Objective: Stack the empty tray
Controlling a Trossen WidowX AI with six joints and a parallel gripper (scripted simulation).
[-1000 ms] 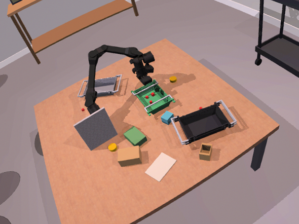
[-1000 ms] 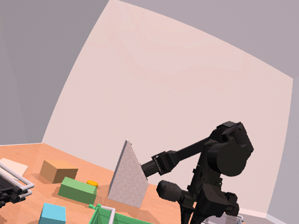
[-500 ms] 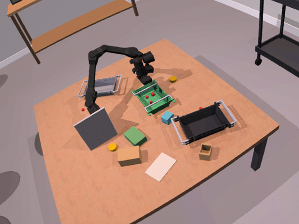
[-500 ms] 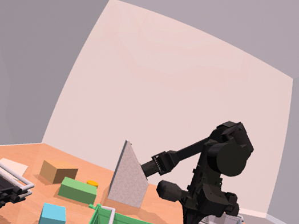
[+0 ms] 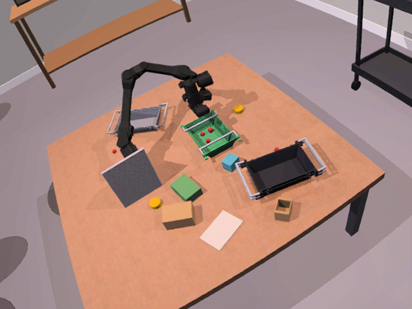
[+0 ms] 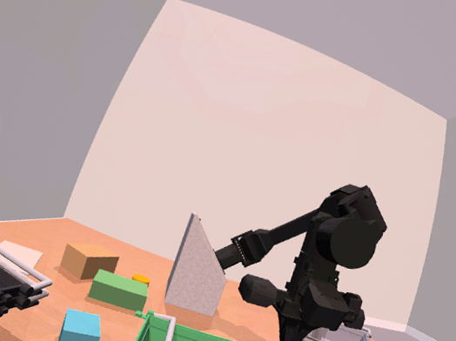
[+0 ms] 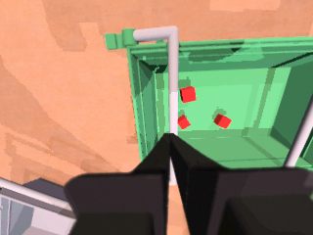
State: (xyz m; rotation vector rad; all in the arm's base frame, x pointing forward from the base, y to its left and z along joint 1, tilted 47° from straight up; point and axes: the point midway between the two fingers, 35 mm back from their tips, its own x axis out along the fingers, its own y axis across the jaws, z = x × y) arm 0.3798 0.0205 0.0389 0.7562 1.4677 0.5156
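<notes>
The grey tray lies 31 cm to the left of my gripper tip, 22 cm behind it and 5 cm below it. Round my gripper tip: white sheet 52 cm to the right, 27 cm behind, 9 cm below; then blue cube 29 cm to the right, 7 cm below, 4 cm behind; then green block 27 cm behind, 26 cm to the right, 7 cm below.
</notes>
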